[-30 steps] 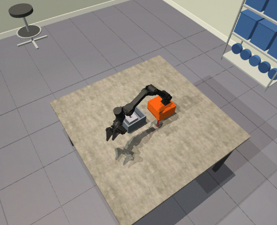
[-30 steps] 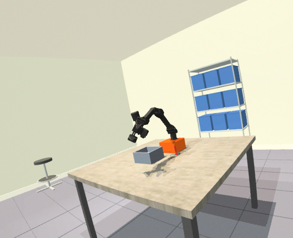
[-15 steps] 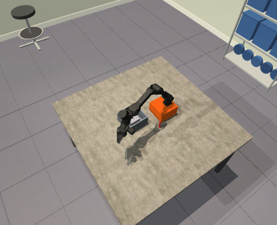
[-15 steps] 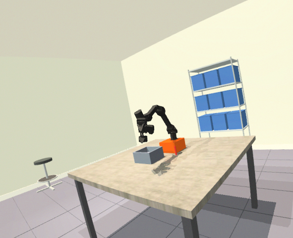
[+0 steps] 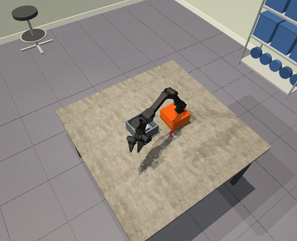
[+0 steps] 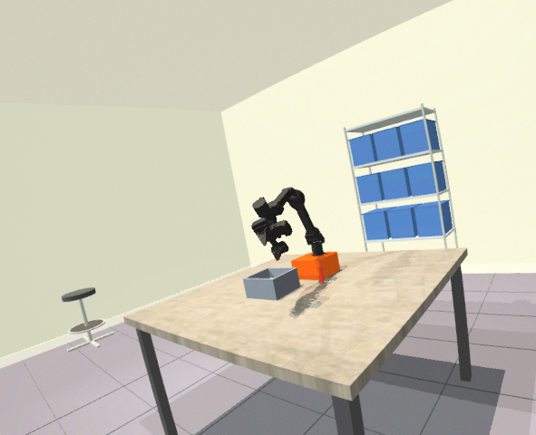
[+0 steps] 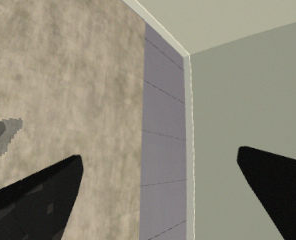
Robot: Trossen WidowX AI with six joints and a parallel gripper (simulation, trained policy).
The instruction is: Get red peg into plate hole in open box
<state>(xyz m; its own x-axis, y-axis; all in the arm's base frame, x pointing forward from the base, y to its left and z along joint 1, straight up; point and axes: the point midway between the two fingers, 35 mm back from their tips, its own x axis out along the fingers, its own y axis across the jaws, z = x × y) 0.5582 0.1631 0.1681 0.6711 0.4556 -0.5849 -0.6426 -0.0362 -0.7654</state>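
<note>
The red peg lies 410 mm behind my gripper tip, 70 mm to the right of it and 210 mm below it. From my gripper tip the other things lie so: grey box (250 mm behind, 260 mm to the right, 230 mm below); pale plate (250 mm behind, 260 mm to the right, 210 mm below).
</note>
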